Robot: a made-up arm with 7 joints.
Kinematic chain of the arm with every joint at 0, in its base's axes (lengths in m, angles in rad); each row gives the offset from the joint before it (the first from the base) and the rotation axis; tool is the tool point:
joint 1: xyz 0 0 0 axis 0 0.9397 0.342
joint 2: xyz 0 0 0 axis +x
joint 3: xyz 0 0 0 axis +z
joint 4: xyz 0.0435 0 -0.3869 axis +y
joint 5: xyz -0.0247 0 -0.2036 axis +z
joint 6: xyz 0 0 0 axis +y
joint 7: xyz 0 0 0 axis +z
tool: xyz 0 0 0
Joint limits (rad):
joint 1: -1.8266..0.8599
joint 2: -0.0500..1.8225
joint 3: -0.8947..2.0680
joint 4: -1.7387..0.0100
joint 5: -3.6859..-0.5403
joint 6: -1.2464..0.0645
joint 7: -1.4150..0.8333
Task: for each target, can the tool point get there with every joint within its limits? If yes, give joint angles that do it. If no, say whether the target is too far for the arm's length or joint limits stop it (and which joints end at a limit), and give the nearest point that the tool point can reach.
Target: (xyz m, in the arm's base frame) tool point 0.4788 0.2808 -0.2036
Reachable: yes | joints -0.8748 0.8039 -0.6660 -0.4506 -1.2288 -0.4015 -0.1016
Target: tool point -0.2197 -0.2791 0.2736
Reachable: no: joint limits stop it (at a limit: joint 1, joint 2, joint 4) | nearest point 0.2378 -0.3352 0.1873 | short by 0.469 m
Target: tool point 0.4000 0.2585 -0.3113
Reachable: yes | joints -0.4833 0.5424 0.1864 -0.8512 -2.5455 -0.6240 -0.4666
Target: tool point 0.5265 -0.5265 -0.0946
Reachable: no: too far | nearest point 0.4512 -0.3451 -0.0425 | short by 0.203 m
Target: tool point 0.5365 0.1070 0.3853
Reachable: no: too far | nearest point 0.4778 0.1006 0.3225 | short by 0.086 m
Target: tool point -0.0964 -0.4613 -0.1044
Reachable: no: joint limits stop it (at a limit: joint 1, joint 2, joint 3, joint 4) | nearest point -0.1049 -0.2044 -0.3888 | short by 0.383 m
